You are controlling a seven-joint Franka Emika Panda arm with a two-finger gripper.
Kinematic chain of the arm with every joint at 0, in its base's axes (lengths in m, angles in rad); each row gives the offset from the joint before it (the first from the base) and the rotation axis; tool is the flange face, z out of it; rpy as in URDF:
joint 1: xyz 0 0 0.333 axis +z
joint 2: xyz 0 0 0 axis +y
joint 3: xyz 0 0 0.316 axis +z
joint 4: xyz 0.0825 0 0 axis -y
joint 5: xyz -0.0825 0 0.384 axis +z
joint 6: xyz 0 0 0 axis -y
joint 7: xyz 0.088 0 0 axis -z
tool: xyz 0 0 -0.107 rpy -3.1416 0 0
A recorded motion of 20 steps. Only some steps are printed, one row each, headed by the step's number.
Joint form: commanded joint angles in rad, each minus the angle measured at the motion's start. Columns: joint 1, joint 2, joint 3, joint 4, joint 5, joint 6, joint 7.
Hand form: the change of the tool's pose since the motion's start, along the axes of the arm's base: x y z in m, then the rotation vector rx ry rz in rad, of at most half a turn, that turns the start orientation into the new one. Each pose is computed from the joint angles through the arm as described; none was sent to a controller.
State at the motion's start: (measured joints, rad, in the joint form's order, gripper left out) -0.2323 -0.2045 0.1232 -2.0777 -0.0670 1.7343 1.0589
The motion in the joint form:
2: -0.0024 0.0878 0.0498 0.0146 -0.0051 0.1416 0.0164
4: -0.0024 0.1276 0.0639 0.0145 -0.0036 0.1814 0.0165
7: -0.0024 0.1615 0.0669 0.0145 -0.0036 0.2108 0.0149
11: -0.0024 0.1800 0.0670 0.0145 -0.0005 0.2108 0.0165
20: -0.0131 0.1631 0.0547 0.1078 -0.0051 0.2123 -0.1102
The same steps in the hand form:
2: 0.0348 0.0206 -0.0262 -0.0043 -0.0689 0.0450
4: 0.0451 0.0270 -0.0435 0.0044 -0.0698 0.0614
7: 0.0525 0.0278 -0.0588 0.0121 -0.0662 0.0679
11: 0.0545 0.0276 -0.0684 0.0195 -0.0487 0.0647
20: 0.0693 0.0146 -0.0156 0.0109 -0.1494 0.1718

